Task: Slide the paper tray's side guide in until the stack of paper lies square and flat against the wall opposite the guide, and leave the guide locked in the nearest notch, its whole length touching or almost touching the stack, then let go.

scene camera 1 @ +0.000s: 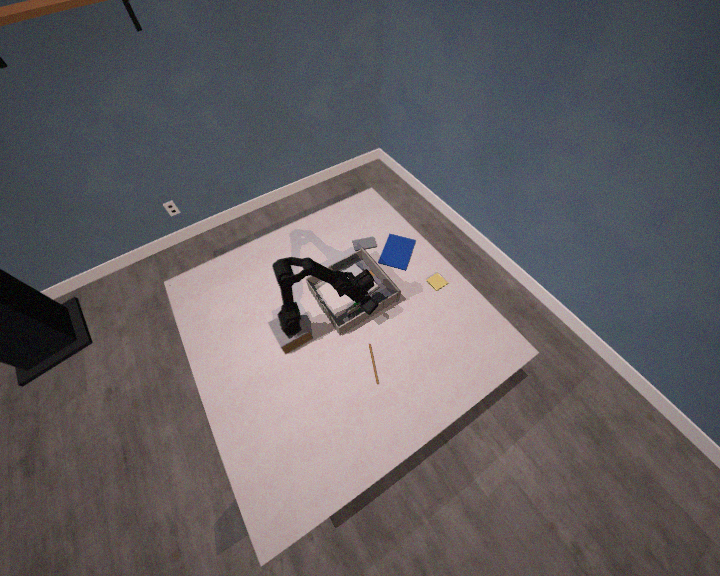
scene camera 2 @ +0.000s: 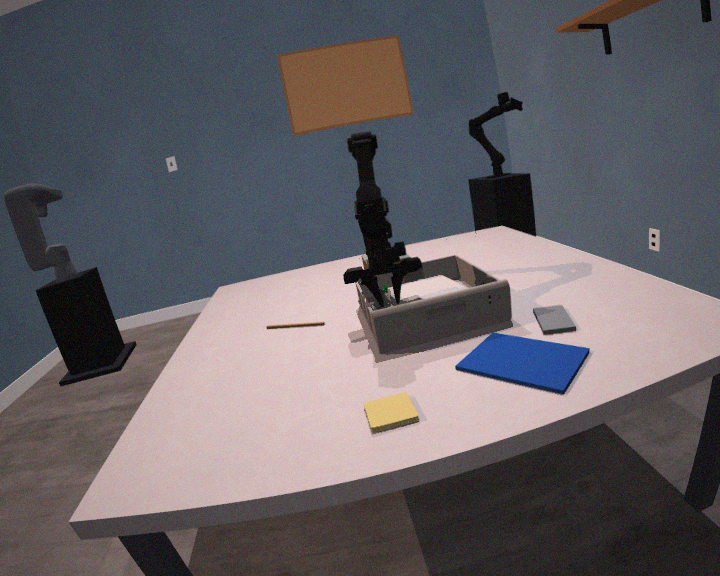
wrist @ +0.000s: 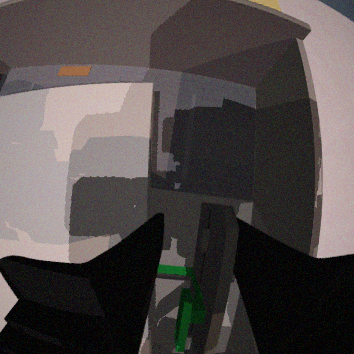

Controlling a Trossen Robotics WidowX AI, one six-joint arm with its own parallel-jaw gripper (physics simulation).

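Places are measured from the arm's base along level axes (x down, y ahead, z right), in millimetres.
Pixels of known places: gripper, fingertip midpoint: (scene camera 1: 366, 300) (scene camera 2: 390, 305) (wrist: 192, 219); arm's base, link origin: (scene camera 1: 291, 329).
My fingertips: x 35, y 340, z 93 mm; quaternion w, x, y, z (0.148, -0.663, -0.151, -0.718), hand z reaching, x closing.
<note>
For each thing: its top centre in the pictures, then the offset to it from my fingertips.
- grey paper tray, top centre: (scene camera 2: 421, 276) (scene camera 1: 351, 283) dy -5, dx -47, dz -93 mm
- white paper stack, top centre: (wrist: 32, 243) (scene camera 2: 430, 292) (scene camera 1: 346, 288) dy -23, dx +8, dz -117 mm
- dark upright side guide, top centre: (wrist: 198, 328) (scene camera 2: 382, 287) (scene camera 1: 357, 303) dy -49, dx -33, dz -2 mm
- blue book, top centre: (scene camera 2: 523, 357) (scene camera 1: 397, 250) dy +342, dx +40, dz -135 mm
- grey block, top centre: (scene camera 2: 553, 316) (scene camera 1: 364, 243) dy +246, dx +38, dz -290 mm
- yellow note pad, top centre: (scene camera 2: 389, 408) (scene camera 1: 437, 281) dy +350, dx +37, dz +133 mm
- pencil, top centre: (scene camera 2: 294, 324) (scene camera 1: 373, 363) dy -162, dx +41, dz +227 mm
The grey paper tray (scene camera 1: 351, 327) (scene camera 2: 444, 318) stands on the table. The white paper stack (scene camera 1: 333, 294) (scene camera 2: 438, 287) (wrist: 110, 115) lies in it; its contact with the wall opposite the guide is out of the wrist view. The dark upright side guide (wrist: 216, 245) stands apart from the stack's near edge, with a gap between them. Its green lever parts (wrist: 185, 310) (scene camera 2: 385, 290) are on the stack side. My gripper (scene camera 2: 389, 303) (wrist: 192, 219) is part-way open inside the tray, one finger on each side of the guide, not clamped on it. The guide's notch is hidden.
A blue book (scene camera 1: 397, 251) (scene camera 2: 522, 362), a grey block (scene camera 1: 364, 243) (scene camera 2: 554, 318) and a yellow note pad (scene camera 1: 437, 281) (scene camera 2: 391, 412) lie beyond the tray. A pencil (scene camera 1: 374, 363) (scene camera 2: 295, 325) lies beside it. The tray's side wall (wrist: 285, 150) rises close to the right finger.
</note>
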